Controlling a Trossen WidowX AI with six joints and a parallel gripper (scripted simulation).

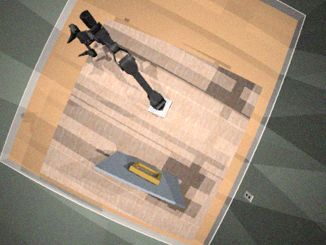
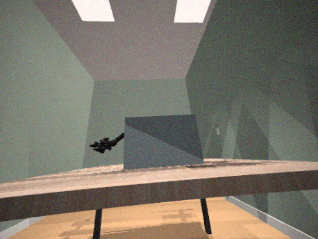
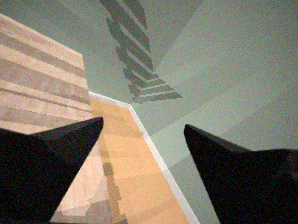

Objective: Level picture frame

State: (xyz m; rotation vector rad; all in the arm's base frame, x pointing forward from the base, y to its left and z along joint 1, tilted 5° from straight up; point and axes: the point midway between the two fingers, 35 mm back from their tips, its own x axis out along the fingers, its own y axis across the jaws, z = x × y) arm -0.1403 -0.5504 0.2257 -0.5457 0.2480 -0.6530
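Right now my gripper tip is 66 cm to the right of the picture frame, 54 cm short of it and 2 cm above it. From my gripper tip the other things lie so: grey wall panel: 65 cm to the left, 55 cm ahead, 4 cm below.
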